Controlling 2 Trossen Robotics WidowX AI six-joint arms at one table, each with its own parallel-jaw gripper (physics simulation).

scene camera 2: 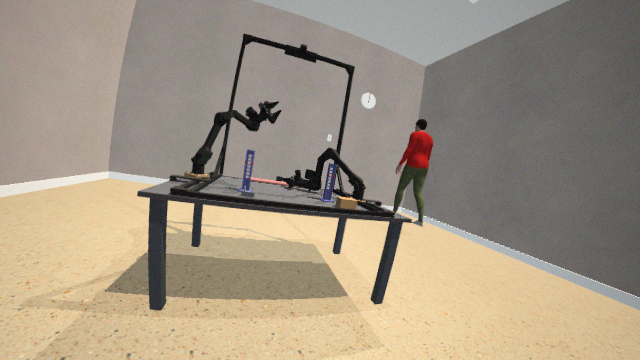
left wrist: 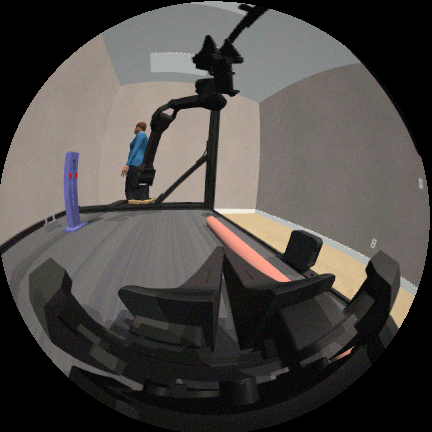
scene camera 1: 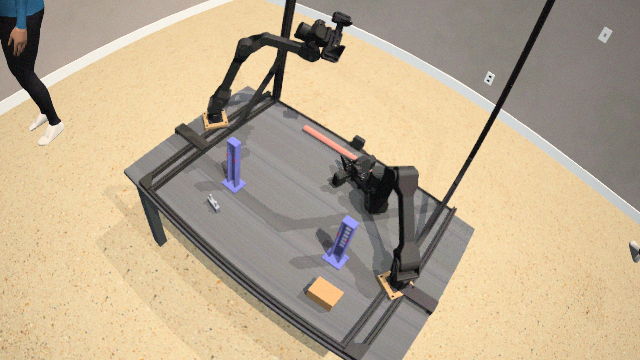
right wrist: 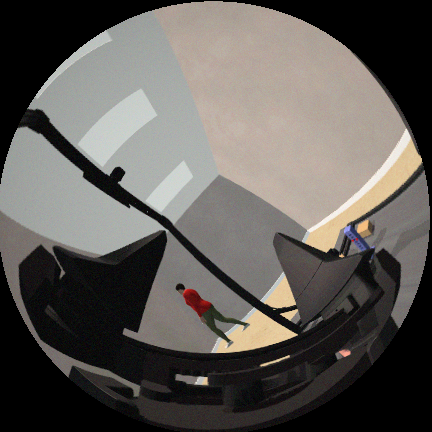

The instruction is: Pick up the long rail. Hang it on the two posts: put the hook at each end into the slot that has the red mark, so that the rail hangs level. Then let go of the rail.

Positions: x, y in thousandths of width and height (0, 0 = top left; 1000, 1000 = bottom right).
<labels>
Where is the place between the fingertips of my right gripper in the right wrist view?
513, 550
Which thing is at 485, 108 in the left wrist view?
My right gripper.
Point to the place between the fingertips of my left gripper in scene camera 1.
At 534, 429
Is my left gripper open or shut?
Shut.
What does the orange block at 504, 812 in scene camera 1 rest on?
The table.
</labels>
